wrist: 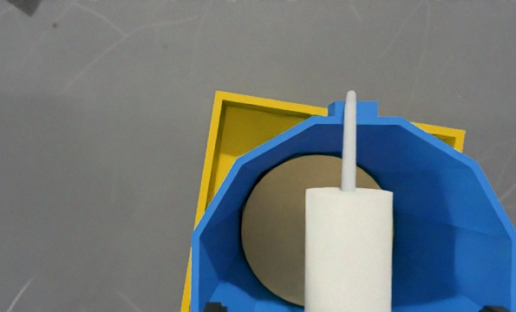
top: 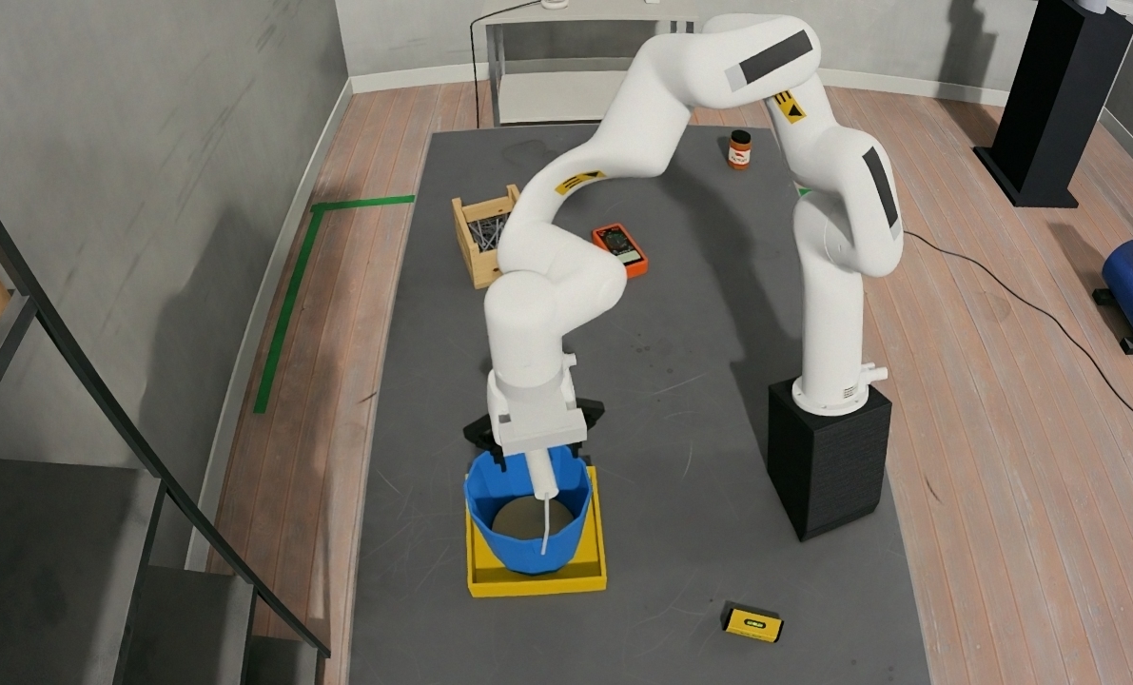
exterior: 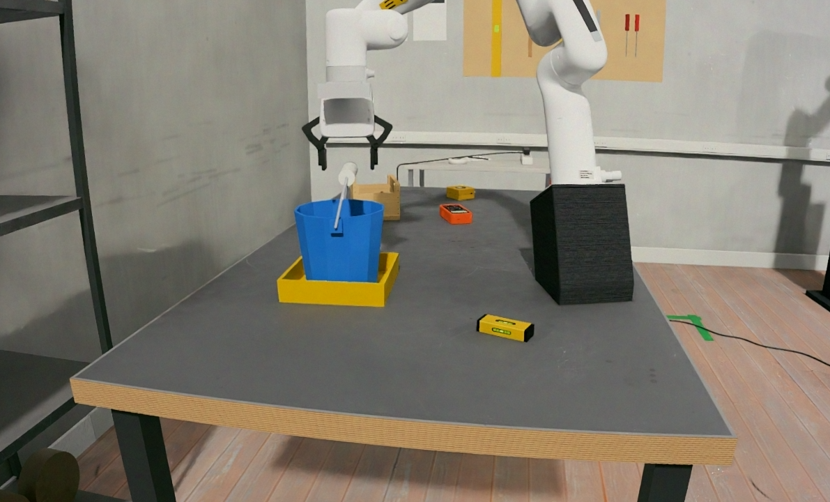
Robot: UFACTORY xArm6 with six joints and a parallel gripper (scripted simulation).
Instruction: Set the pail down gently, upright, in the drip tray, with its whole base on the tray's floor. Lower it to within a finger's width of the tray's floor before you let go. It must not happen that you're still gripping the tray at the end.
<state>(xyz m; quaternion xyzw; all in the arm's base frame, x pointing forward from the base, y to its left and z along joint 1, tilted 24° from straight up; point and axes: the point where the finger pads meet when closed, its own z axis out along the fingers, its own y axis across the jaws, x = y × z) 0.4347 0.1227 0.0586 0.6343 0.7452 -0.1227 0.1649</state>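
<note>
The white bail handle is 50 mm below my hand and 10 mm ahead of it. Round my hand: blue pail 110 mm below, 10 mm ahead; yellow spirit level 290 mm behind, 230 mm below, 200 mm to the left; yellow drip tray 230 mm below, 20 mm ahead.
</note>
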